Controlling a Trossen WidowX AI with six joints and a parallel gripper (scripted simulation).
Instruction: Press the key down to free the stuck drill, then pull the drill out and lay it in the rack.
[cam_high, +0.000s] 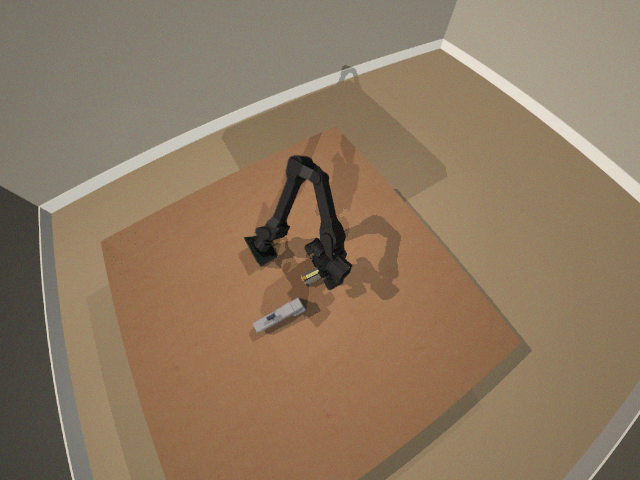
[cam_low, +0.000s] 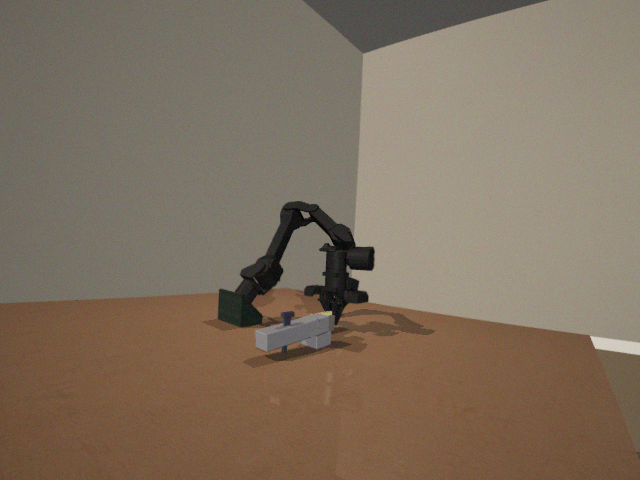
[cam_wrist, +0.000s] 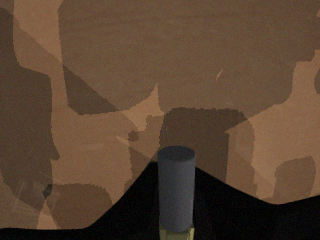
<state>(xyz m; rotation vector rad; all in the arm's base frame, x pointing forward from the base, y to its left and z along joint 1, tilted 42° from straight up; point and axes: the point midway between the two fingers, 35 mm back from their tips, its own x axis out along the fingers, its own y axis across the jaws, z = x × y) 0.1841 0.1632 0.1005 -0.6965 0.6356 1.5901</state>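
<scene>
The drill is 40 mm to the right of my gripper tip and 30 mm above it. From my gripper tip the other things lie so: dark t-shaped key: 240 mm to the right, 90 mm ahead, 40 mm above; then light grey holder block: 210 mm to the right, 90 mm ahead, 20 mm above; then ribbed grey rack: 50 mm to the right, 10 mm above.
</scene>
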